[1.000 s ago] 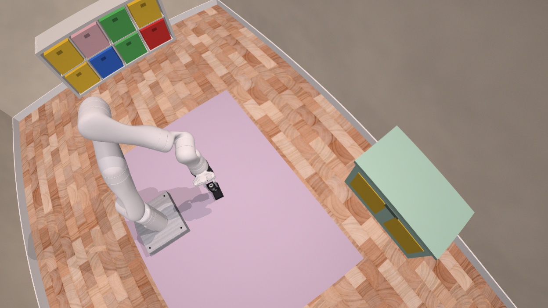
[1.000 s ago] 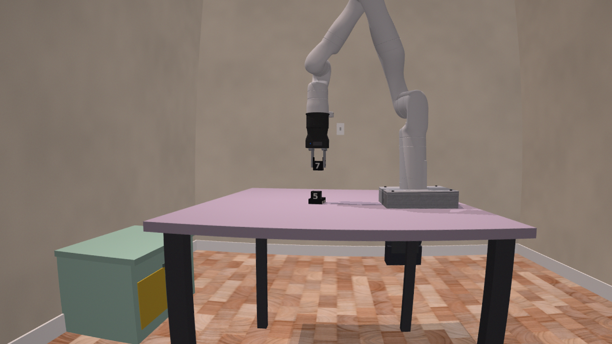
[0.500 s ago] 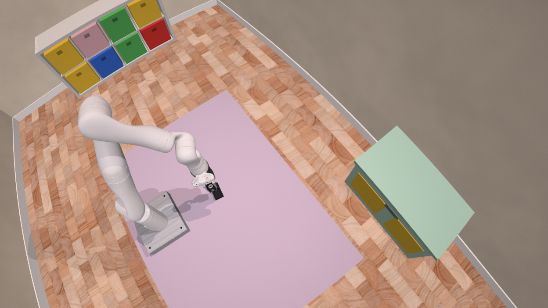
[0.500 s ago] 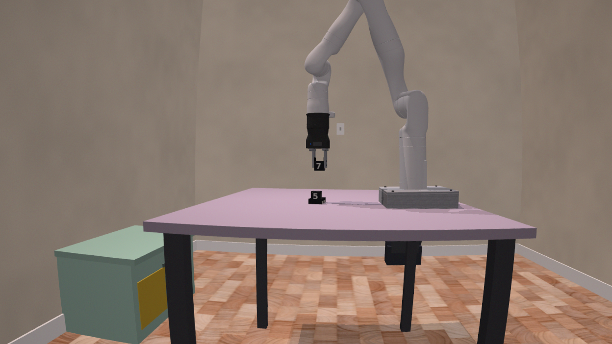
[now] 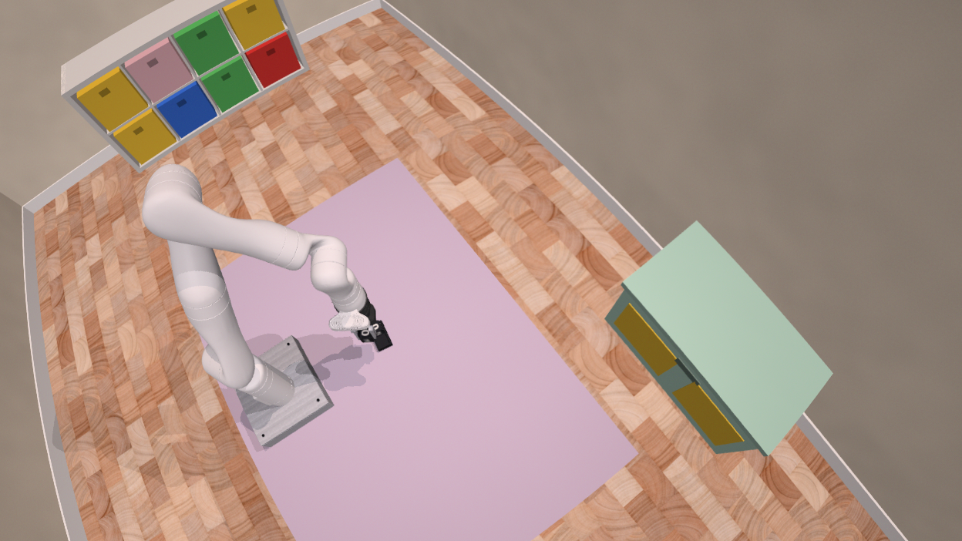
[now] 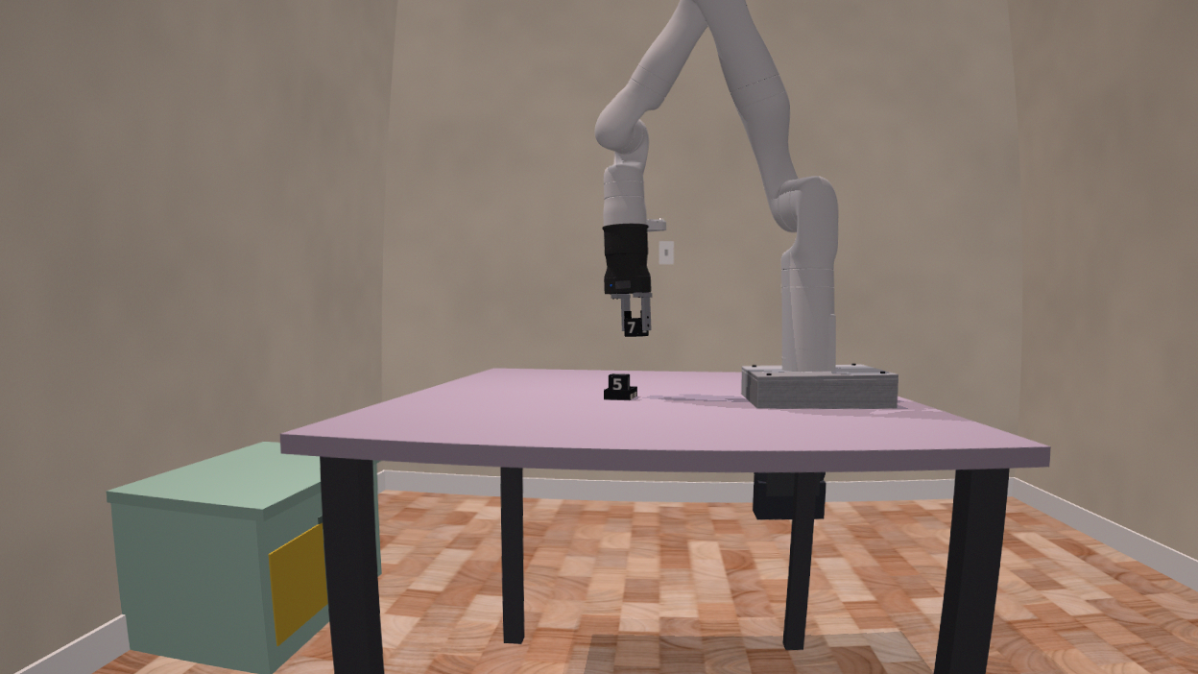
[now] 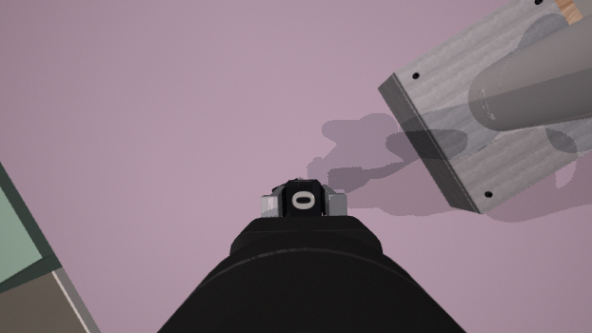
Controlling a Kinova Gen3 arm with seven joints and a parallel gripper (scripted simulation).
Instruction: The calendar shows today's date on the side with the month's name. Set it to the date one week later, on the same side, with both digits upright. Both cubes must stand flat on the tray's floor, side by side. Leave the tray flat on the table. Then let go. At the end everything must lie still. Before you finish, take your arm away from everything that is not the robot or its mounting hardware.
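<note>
My gripper is now 20 mm short of the black calendar tray, 30 mm to the right of it and 120 mm above it. Round my hand: cube 10 mm below.
</note>
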